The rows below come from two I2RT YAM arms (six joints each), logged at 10 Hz.
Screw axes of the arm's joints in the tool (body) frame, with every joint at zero. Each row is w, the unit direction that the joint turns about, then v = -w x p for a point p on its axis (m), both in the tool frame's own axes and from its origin. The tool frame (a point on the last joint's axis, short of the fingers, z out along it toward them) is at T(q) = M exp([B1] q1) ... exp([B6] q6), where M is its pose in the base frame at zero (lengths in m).
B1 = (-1, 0, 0, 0, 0.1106, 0)
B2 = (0, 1, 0, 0.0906, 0, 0.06)
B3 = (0, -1, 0, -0.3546, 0, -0.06)
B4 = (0, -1, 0, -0.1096, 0, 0)
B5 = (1, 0, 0, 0, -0.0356, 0)
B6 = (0, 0, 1, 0, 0, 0)
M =
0 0 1 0.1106
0 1 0 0
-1 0 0 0.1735
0 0 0 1
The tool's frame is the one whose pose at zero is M.
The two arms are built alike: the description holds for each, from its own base.
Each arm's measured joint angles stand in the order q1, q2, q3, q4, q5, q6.
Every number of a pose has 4 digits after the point. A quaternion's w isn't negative.
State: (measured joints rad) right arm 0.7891 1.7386 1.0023 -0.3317 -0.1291 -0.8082; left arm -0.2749 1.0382 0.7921 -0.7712 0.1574 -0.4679
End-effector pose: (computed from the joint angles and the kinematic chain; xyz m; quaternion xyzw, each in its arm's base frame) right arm 0.2353 0.2435 0.1579 -0.7036 0.6628 0.0601 0.2488; left arm 0.1867 -0.0585 0.2466 -0.0710 0.9566 -0.1693 0.2264
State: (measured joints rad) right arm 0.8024 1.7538 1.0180 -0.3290 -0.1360 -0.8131; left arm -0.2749 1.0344 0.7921 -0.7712 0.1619 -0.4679
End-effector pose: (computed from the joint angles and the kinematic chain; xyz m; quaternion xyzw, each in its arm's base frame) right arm 0.2348 0.2499 0.1576 -0.7099 0.6553 0.0644 0.2501; left arm 0.1862 -0.0585 0.2473 -0.0702 0.9560 -0.1719 0.2272
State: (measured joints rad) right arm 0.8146 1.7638 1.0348 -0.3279 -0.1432 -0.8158; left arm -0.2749 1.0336 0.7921 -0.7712 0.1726 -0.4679
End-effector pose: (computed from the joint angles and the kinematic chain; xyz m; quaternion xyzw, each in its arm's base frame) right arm 0.2344 0.2559 0.1590 -0.7146 0.6483 0.0690 0.2535; left arm 0.1859 -0.0588 0.2475 -0.0686 0.9556 -0.1768 0.2256
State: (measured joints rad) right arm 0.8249 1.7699 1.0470 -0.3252 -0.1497 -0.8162; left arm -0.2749 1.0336 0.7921 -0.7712 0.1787 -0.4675
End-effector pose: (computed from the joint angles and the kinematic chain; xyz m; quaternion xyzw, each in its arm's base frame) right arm 0.2337 0.2608 0.1606 -0.7179 0.6427 0.0734 0.2573; left arm 0.1858 -0.0590 0.2475 -0.0676 0.9554 -0.1795 0.2245
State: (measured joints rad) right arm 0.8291 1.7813 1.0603 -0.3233 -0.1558 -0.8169; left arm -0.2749 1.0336 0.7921 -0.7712 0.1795 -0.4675
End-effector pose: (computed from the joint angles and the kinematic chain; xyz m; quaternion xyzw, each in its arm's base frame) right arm 0.2348 0.2645 0.1606 -0.7196 0.6398 0.0767 0.2590; left arm 0.1858 -0.0590 0.2475 -0.0675 0.9554 -0.1798 0.2244
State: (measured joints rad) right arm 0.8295 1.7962 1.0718 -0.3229 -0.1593 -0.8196; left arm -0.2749 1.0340 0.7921 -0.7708 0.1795 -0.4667
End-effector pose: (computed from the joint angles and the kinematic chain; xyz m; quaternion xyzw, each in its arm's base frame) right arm 0.2368 0.2670 0.1589 -0.7210 0.6386 0.0781 0.2576; left arm 0.1859 -0.0590 0.2474 -0.0671 0.9554 -0.1797 0.2245
